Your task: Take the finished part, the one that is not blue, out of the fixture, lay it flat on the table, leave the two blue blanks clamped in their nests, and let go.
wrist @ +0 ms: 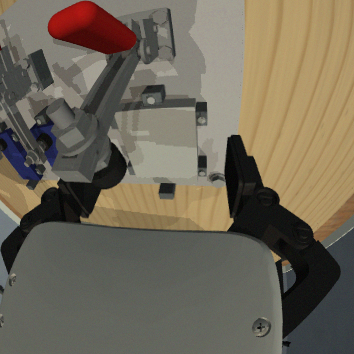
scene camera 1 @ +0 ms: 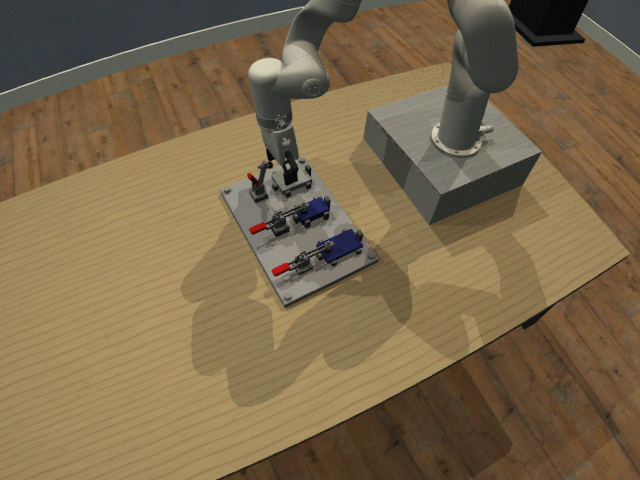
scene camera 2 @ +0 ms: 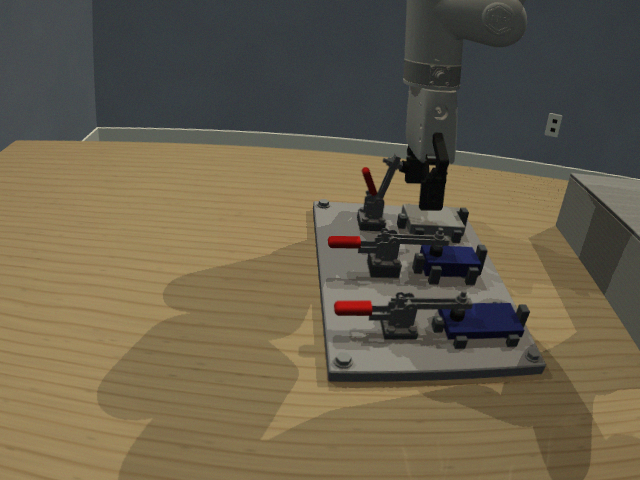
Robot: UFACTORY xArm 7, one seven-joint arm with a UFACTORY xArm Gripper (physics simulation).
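Frame: origin at the arm's base, x ahead, y up, z right, level; millimetres.
Where they show: gripper, fingertip midpoint: (wrist: 159,154) (scene camera 1: 282,170) (scene camera 2: 422,195); arm's base, link origin: (scene camera 1: 456,140).
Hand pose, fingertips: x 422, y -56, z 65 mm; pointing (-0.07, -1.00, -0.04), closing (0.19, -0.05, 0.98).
Things, the pixels of their centre, and the offset from my fingertips. "pt": a spot on its surface instead. Level surfaces: height alone.
- pale finished part, body centre: (wrist: 161,145) (scene camera 2: 432,219) (scene camera 1: 291,178) dx -21, dy -33, dz -4 mm
- fixture plate, surface spot: (wrist: 220,60) pt dx +54, dy -47, dz +31 mm
- far clamp, surface spot: (wrist: 107,95) pt dx +55, dy +32, dz -14 mm
- middle blue blank, body centre: (wrist: 60,148) (scene camera 2: 449,261) (scene camera 1: 311,210) dx -37, dy -31, dz -112 mm
- middle clamp's red handle, body centre: (scene camera 2: 357,242) (scene camera 1: 264,225) dx +79, dy -10, dz -136 mm
- wooden table, surface height: dy -62 mm
The pale finished part (scene camera 1: 301,182) (scene camera 2: 439,222) (wrist: 165,135) lies flat in the far nest of the fixture plate (scene camera 1: 238,200) (scene camera 2: 338,222) (wrist: 220,60). The far clamp (scene camera 1: 258,192) (scene camera 2: 373,206) (wrist: 107,95) has its arm raised, off the part. The middle blue blank (scene camera 1: 317,207) (scene camera 2: 460,259) and the near blue blank (scene camera 1: 343,244) (scene camera 2: 488,319) sit under lowered clamp arms. My gripper (scene camera 1: 281,171) (scene camera 2: 423,192) (wrist: 159,154) is open and empty, low above the finished part. One finger is beside the raised clamp tip, which partly hides it in the wrist view; contact cannot be told.
The middle clamp's red handle (scene camera 1: 258,227) (scene camera 2: 344,241) and the near clamp's red handle (scene camera 1: 281,269) (scene camera 2: 353,308) point away from the blanks. The wooden table (scene camera 1: 129,310) (scene camera 2: 155,217) (wrist: 295,100) surrounds the plate. The grey base block (scene camera 1: 403,129) (scene camera 2: 610,206) stands to the right.
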